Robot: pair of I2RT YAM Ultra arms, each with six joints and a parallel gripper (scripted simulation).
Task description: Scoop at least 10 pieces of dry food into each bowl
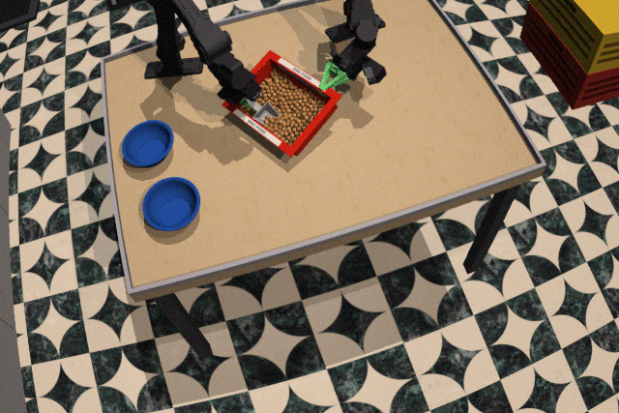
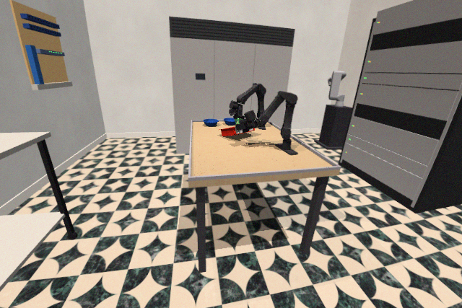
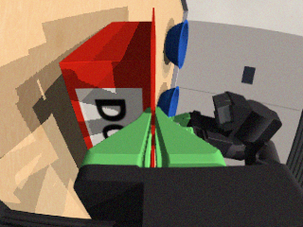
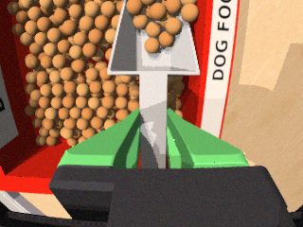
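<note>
Now: the grey metal scoop 30 mm to the left of my right hand, 30 mm ahead of it and 20 mm below it.
</note>
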